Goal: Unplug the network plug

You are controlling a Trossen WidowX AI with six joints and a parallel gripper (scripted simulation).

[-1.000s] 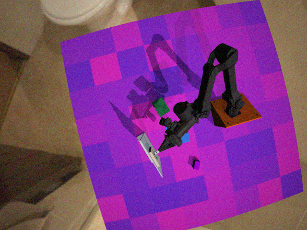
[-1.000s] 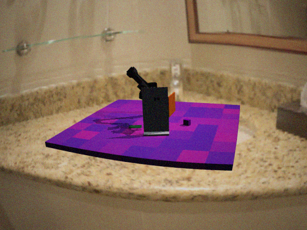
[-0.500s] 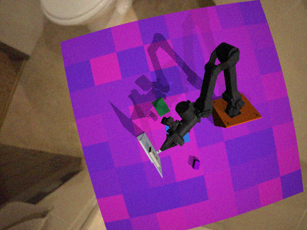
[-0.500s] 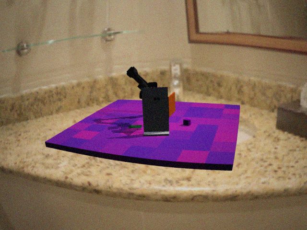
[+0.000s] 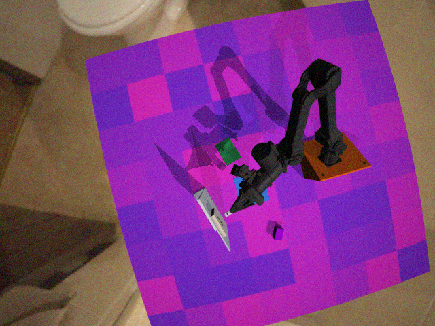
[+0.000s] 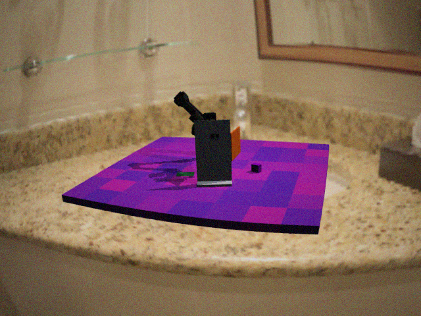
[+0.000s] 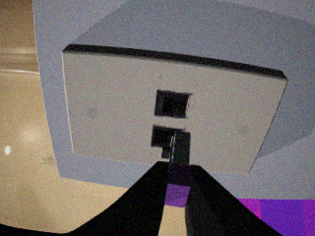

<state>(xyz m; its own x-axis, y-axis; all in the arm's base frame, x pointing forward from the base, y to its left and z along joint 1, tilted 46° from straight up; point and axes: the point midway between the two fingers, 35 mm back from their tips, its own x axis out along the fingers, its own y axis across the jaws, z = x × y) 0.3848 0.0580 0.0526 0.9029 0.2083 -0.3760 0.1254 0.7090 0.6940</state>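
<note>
Now: gripper tip 240 mm above the blue marked square, 110 mm past it and 10 mm to the left of it. From my gripper tip the other things lie so: network plug (10 mm ahead); upright panel (90 mm below, 60 mm ahead, 10 mm to the left).
</note>
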